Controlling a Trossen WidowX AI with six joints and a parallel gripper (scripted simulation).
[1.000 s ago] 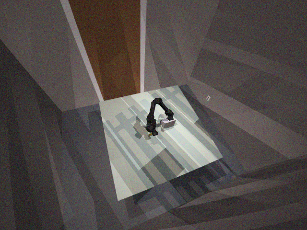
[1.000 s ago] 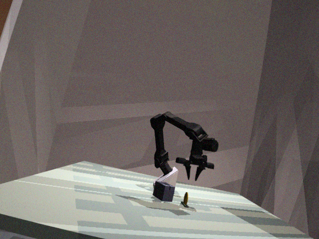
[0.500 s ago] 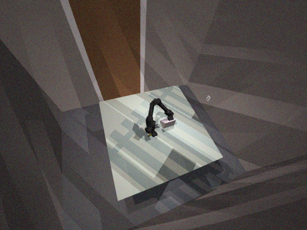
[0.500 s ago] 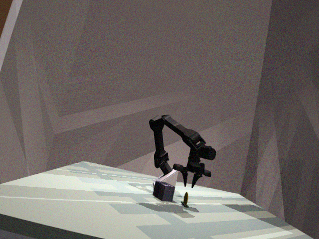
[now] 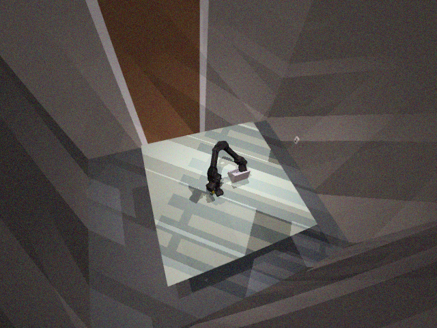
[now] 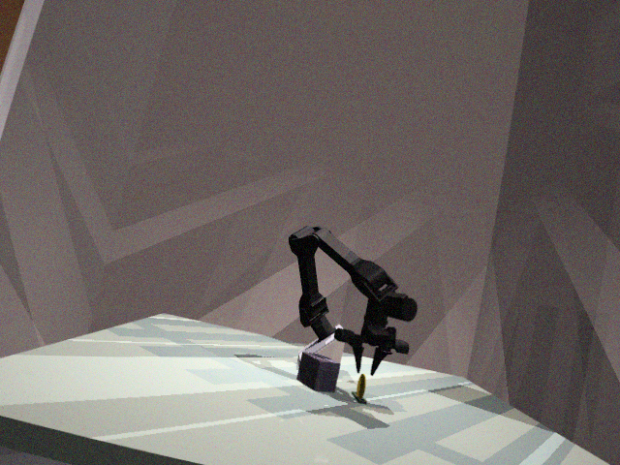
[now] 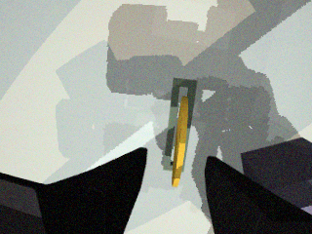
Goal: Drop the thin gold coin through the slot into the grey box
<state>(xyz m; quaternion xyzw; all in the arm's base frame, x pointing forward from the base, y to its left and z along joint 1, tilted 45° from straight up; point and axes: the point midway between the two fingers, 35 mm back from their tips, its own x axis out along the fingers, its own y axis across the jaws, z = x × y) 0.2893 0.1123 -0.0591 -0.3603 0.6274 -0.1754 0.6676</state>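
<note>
Right now my gripper tip is 3 cm above the gold coin.
</note>
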